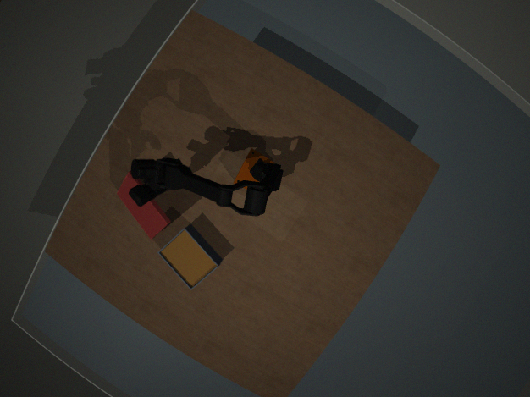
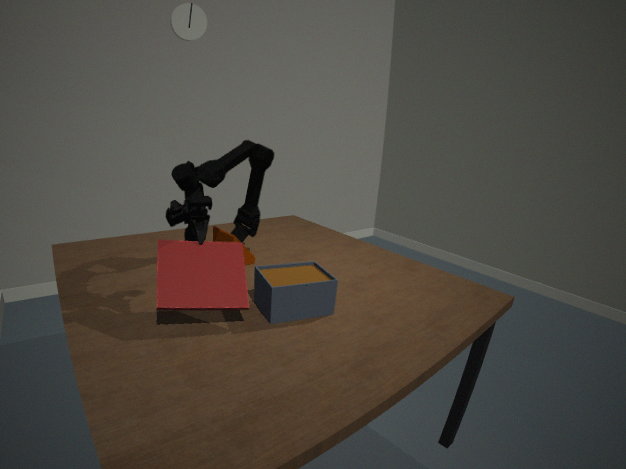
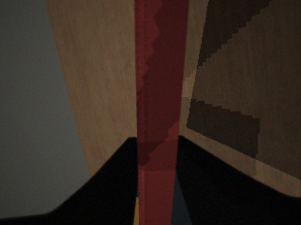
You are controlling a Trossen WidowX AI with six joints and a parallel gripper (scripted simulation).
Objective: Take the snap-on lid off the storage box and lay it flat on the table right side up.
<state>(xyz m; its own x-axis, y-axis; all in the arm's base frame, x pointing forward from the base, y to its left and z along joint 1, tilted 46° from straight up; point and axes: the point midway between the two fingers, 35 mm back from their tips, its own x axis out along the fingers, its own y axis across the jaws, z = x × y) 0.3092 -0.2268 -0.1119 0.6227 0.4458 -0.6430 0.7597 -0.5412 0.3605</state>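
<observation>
My gripper tip is now 60 mm short of the red lid, 20 mm to the left of it and 50 mm above it. Round my gripper tip: blue-grey storage box (110 mm ahead, 240 mm to the left, 130 mm below).
</observation>
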